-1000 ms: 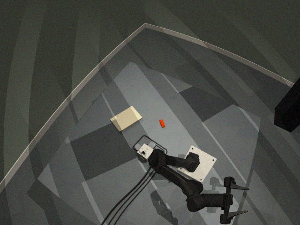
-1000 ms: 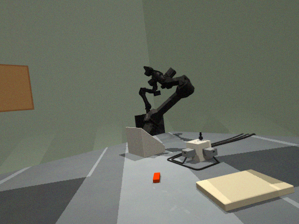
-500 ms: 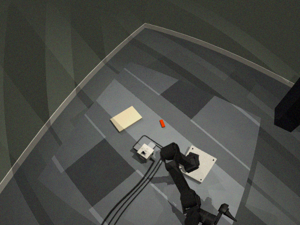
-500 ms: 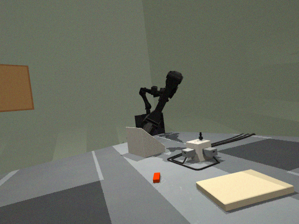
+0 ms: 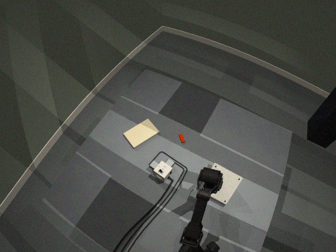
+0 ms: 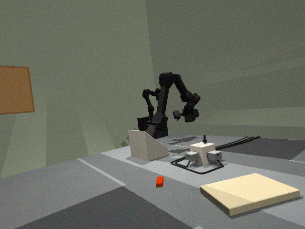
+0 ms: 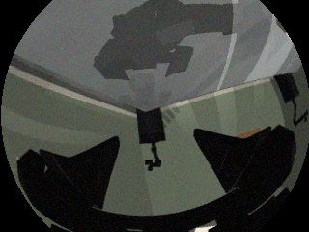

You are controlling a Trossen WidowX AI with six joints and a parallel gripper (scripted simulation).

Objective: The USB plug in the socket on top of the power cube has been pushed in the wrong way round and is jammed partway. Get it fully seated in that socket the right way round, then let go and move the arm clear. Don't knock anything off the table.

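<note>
Now: gripper tip 44 cm short of the dark USB plug, 39 cm to the left of it and 6 cm above it. Round my gripper tip: flat beige slab 68 cm ahead, 59 cm to the right, 14 cm below.
</note>
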